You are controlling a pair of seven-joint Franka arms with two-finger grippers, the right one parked.
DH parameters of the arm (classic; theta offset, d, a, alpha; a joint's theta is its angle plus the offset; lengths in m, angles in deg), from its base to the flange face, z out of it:
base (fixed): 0 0 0 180
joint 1: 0 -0.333 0 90
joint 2: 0 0 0 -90
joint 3: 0 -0.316 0.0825 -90
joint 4: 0 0 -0.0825 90
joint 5: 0 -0.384 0 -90
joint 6: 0 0 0.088 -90
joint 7: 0 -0.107 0 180
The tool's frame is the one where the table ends.
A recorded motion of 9 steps. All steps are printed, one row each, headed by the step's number.
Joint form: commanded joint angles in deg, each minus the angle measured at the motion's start. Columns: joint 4, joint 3, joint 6, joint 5, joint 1, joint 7, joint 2.
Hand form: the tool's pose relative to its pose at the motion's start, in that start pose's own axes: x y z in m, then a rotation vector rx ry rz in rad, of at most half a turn. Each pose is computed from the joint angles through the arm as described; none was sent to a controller.
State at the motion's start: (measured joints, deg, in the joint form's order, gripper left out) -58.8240 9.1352 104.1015 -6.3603 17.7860 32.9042 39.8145
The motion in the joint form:
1: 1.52 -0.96 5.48 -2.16 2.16 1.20 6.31
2: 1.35 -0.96 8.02 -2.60 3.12 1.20 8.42
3: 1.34 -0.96 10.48 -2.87 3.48 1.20 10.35
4: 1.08 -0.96 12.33 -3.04 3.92 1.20 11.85
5: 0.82 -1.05 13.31 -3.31 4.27 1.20 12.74
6: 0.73 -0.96 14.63 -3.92 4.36 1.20 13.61
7: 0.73 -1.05 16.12 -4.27 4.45 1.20 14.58
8: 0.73 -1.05 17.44 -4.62 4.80 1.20 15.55
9: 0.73 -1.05 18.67 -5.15 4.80 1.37 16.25
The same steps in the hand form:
1: 0.0044 0.0218 0.0641 0.0188 0.0268 0.0143
2: -0.0001 0.0345 0.0901 0.0159 0.0313 0.0352
3: -0.0008 0.0402 0.1126 0.0094 0.0384 0.0444
4: -0.0041 0.0460 0.1322 0.0064 0.0388 0.0547
5: -0.0070 0.0493 0.1449 0.0098 0.0379 0.0631
6: -0.0077 0.0512 0.1553 0.0104 0.0465 0.0711
7: -0.0074 0.0521 0.1662 0.0081 0.0561 0.0756
8: -0.0101 0.0564 0.1773 0.0058 0.0624 0.0855
9: -0.0097 0.0567 0.1848 0.0049 0.0735 0.0879

